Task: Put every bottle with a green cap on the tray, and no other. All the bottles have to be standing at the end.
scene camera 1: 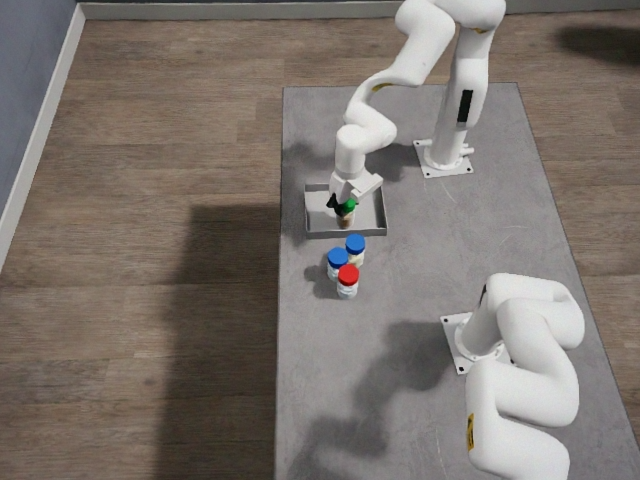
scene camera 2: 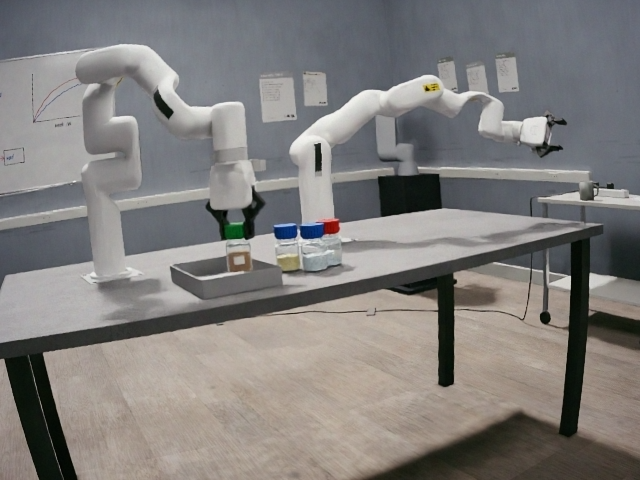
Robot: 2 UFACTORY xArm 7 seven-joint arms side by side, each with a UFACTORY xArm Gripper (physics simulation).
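Places are measured from the left arm's base along level axes (x right, y up, z back), in millimetres.
Pixels of known places: left gripper, fingertip midpoint: [scene camera 2: 563,134]; right gripper, fingertip midpoint: [scene camera 1: 346,207] [scene camera 2: 237,239]; left arm's base, link origin: [scene camera 1: 478,340]; right arm's base, link origin: [scene camera 1: 442,156] [scene camera 2: 111,275].
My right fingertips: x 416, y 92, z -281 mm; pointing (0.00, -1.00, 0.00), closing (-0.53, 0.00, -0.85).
Observation:
For each thing: its top centre in the pictures, then the offset to it from my right fingertips. Level surfaces: height alone.
- green-capped bottle, top centre: [scene camera 2: 235,224] [scene camera 1: 346,200] dx +3, dy +33, dz -1 mm
- grey tray, top centre: [scene camera 2: 221,265] [scene camera 1: 344,205] dx +46, dy -52, dz +6 mm
- red-capped bottle, top centre: [scene camera 2: 327,220] [scene camera 1: 348,273] dx -219, dy +13, dz -36 mm
- grey table, surface height: dy -93 mm
The green-capped bottle [scene camera 1: 345,219] [scene camera 2: 238,255] with brown contents is upright inside the grey tray [scene camera 1: 320,234] [scene camera 2: 227,285], near its front wall in scene camera 1. Its base is at or very near the tray floor. My right gripper [scene camera 1: 347,205] [scene camera 2: 236,233] points down and is shut on its cap. A blue-capped bottle [scene camera 1: 355,245] [scene camera 2: 286,248] with yellow powder, another blue-capped bottle [scene camera 1: 337,258] [scene camera 2: 312,248] and a red-capped bottle [scene camera 1: 348,281] [scene camera 2: 331,225] stand close together outside the tray. My left gripper [scene camera 2: 560,135] is open and empty, raised far from the bottles.
The grey table [scene camera 1: 330,372] [scene camera 2: 413,232] carries both arm bases. The three other bottles stand right beside the tray, close to the right gripper. A side table [scene camera 2: 615,201] with a mug [scene camera 2: 586,191] stands at the right of scene camera 2.

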